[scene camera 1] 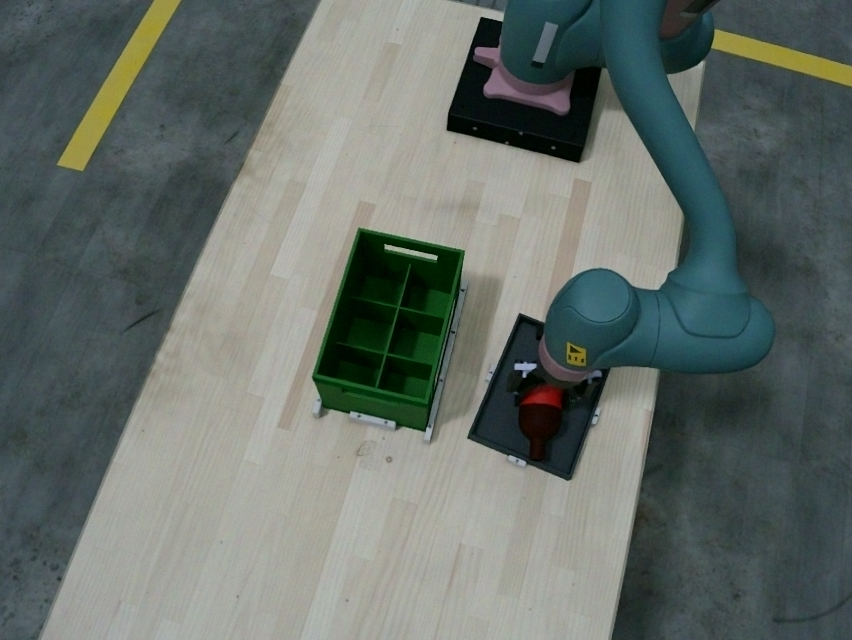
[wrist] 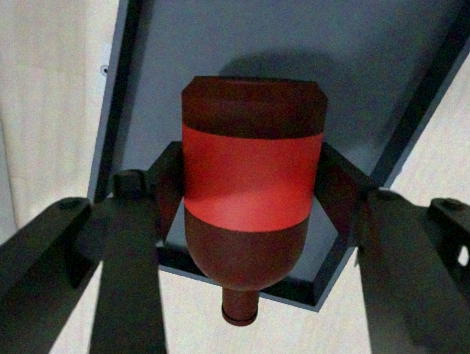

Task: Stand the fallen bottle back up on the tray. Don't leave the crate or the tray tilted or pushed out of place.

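Observation:
A dark brown bottle with a red label (scene camera 1: pixel 539 421) (wrist: pixel 247 255) is between the fingers of my gripper (scene camera 1: pixel 551 394) (wrist: pixel 248 163), which is shut on it around the label. The neck points toward the front edge of the tray, away from the robot base. The bottle is not upright; its shadow lies apart from its base in the wrist view, and its exact tilt is hard to tell. The dark grey tray (scene camera 1: pixel 499 416) (wrist: pixel 165 60) lies flat below it. The green crate (scene camera 1: pixel 371 400) stands level left of the tray, with six empty compartments.
Light metal stops (scene camera 1: pixel 371 420) (scene camera 1: pixel 516 460) sit on the table around the crate and the tray. A long metal strip (scene camera 1: pixel 447 351) runs along the crate's right side. The robot's black base plate (scene camera 1: pixel 516 134) is at the back. The table's right edge is near the tray.

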